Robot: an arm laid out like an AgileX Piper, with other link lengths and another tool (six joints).
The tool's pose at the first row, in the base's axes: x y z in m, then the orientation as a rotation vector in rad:
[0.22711, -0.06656, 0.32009, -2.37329, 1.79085, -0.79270]
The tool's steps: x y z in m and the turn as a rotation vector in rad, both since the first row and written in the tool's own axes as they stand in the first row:
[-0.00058, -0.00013, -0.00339, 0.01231, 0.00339, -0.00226]
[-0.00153, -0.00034, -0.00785, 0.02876, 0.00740, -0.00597]
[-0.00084, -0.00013, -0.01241, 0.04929, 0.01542, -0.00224]
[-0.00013, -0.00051, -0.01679, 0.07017, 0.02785, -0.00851]
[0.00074, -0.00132, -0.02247, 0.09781, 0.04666, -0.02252]
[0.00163, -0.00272, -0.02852, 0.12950, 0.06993, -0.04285]
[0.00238, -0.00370, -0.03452, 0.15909, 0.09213, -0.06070]
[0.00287, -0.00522, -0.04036, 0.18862, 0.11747, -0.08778]
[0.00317, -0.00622, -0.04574, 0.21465, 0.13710, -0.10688]
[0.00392, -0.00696, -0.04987, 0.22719, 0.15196, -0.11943]
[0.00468, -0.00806, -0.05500, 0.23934, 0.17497, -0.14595]
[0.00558, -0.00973, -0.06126, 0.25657, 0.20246, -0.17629]
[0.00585, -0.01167, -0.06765, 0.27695, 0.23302, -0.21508]
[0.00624, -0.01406, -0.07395, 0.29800, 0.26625, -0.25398]
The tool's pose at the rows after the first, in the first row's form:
[0.22564, -0.06514, 0.32286, -2.36824, 1.77961, -0.80611]
[0.22371, -0.06309, 0.32645, -2.36210, 1.76365, -0.82329]
[0.22167, -0.06265, 0.33057, -2.34538, 1.75346, -0.84754]
[0.22024, -0.06208, 0.33475, -2.33898, 1.73399, -0.87875]
[0.21865, -0.06120, 0.34026, -2.33600, 1.70276, -0.92344]
[0.21742, -0.06005, 0.34630, -2.33609, 1.66248, -0.97684]
[0.21582, -0.05892, 0.35211, -2.33399, 1.62562, -1.02663]
[0.21471, -0.05742, 0.35787, -2.34018, 1.57922, -1.08103]
[0.21331, -0.05603, 0.36298, -2.33996, 1.54212, -1.12435]
[0.21231, -0.05545, 0.36708, -2.34253, 1.52179, -1.15261]
[0.21120, -0.05451, 0.37218, -2.35818, 1.48808, -1.19295]
[0.21012, -0.05323, 0.37850, -2.37262, 1.44612, -1.24232]
[0.20910, -0.05126, 0.38481, -2.39125, 1.39150, -1.29804]
[0.20854, -0.04927, 0.39123, -2.40755, 1.33530, -1.35727]

